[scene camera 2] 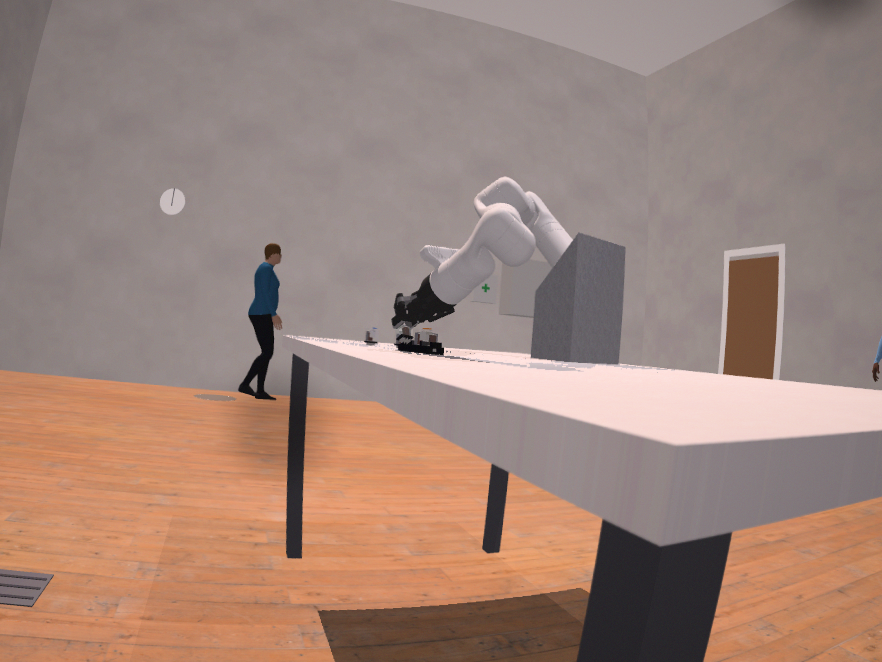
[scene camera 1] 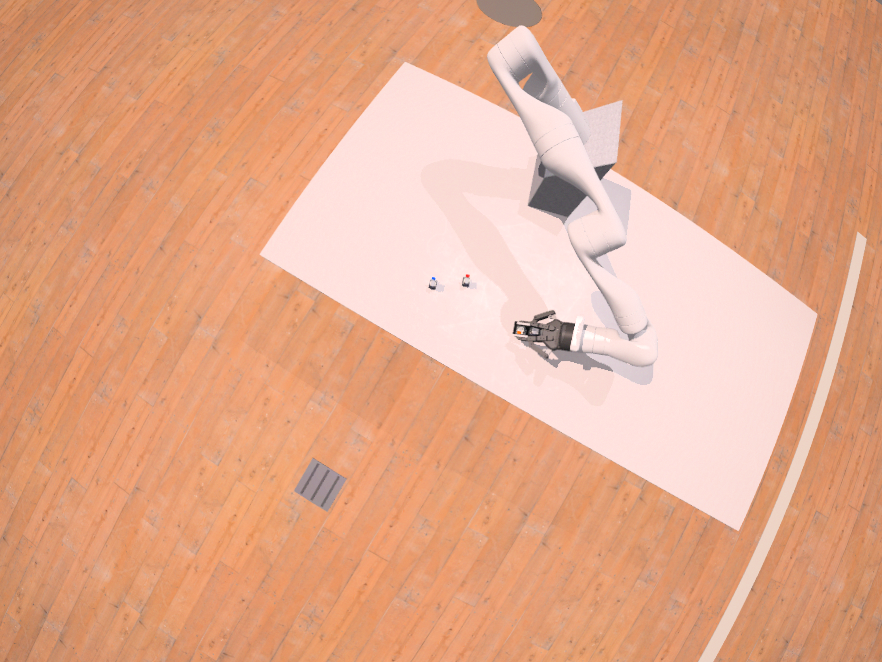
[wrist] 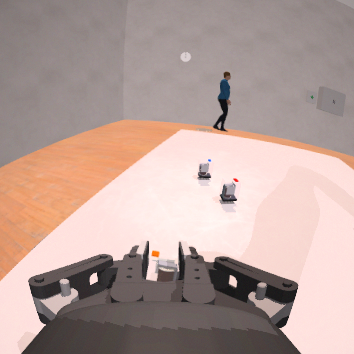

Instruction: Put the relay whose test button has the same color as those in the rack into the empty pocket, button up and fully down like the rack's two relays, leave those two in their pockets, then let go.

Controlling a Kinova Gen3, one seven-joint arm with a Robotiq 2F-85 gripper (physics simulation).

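Pixels of known places: gripper, between the fingertips: (scene camera 2: 400, 325) (scene camera 1: 516, 329) (wrist: 163, 250); arm's base, origin of its link: (scene camera 2: 579, 276).
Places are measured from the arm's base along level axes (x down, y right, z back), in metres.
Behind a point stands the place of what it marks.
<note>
My gripper (scene camera 1: 520, 329) @[y -0.063, x 0.170, z -0.513 m] (scene camera 2: 403, 327) @[y -0.063, x 0.170, z -0.513 m] (wrist: 163, 250) @[y -0.063, x 0.170, z -0.513 m] points down at the rack, shut on a relay (wrist: 162, 264) @[y -0.084, x 0.164, z -0.509 m] with a light body and an orange test button, seen between the fingers in the wrist view. The black rack (scene camera 2: 421, 348) @[y -0.145, x 0.212, z -0.500 m] lies on the table. A rack relay (scene camera 2: 430, 337) @[y -0.159, x 0.189, z -0.489 m] with an orange top stands in it beside the fingers. In scene camera 2 the held relay is low over or in the rack; whether it is fully down is too small to tell. The pockets are hidden by the gripper in scene camera 1 and the wrist view.
A blue-button relay (scene camera 1: 433, 284) @[y 0.197, x 0.179, z -0.485 m] (wrist: 204, 169) @[y 0.191, x 0.195, z -0.477 m] and a red-button relay (scene camera 1: 466, 281) @[y 0.116, x 0.178, z -0.439 m] (wrist: 228, 190) @[y 0.105, x 0.193, z -0.434 m] stand apart from the rack on the white table (scene camera 1: 341, 213) @[y 0.551, x 0.221, z -0.377 m] (scene camera 2: 569, 399) @[y -0.896, x 0.221, z -0.748 m] (wrist: 150, 200) @[y 0.089, x 0.221, z -0.567 m]. The grey pedestal (scene camera 1: 605, 135) @[y -0.063, x -0.064, z -0.010 m] (scene camera 2: 598, 306) @[y -0.088, x 0.080, z -0.005 m] stands at the arm's base.
</note>
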